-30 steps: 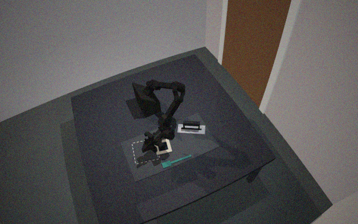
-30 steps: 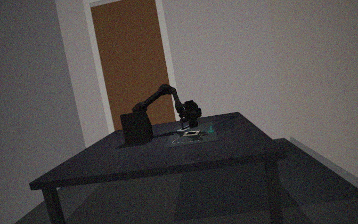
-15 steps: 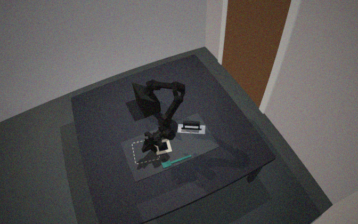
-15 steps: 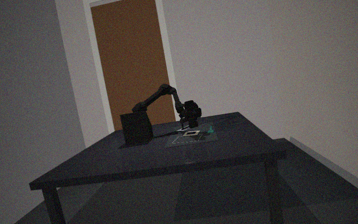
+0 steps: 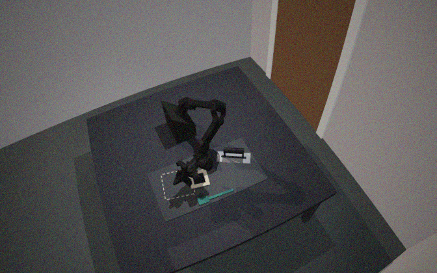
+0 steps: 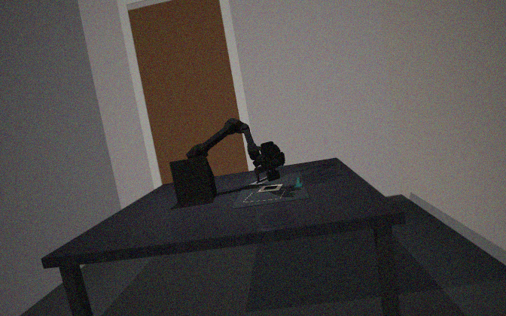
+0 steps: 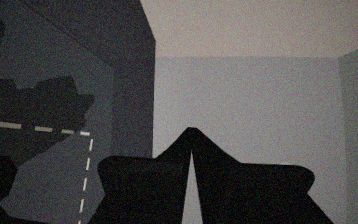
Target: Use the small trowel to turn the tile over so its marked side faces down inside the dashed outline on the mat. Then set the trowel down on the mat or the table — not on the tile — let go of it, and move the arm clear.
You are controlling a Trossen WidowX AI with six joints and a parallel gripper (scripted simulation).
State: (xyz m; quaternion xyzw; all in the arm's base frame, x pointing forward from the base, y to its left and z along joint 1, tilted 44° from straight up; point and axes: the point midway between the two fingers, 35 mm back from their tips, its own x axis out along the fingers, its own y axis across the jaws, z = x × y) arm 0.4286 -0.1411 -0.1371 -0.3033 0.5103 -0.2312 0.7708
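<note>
The tan tile lies 160 mm to the left of my gripper tip, 150 mm below it and 50 mm behind it. The rest, counted from my gripper tip: grey mat: 200 mm to the left, 170 mm below, 40 mm behind; then teal trowel: 170 mm to the left, 150 mm below, 90 mm ahead.
</note>
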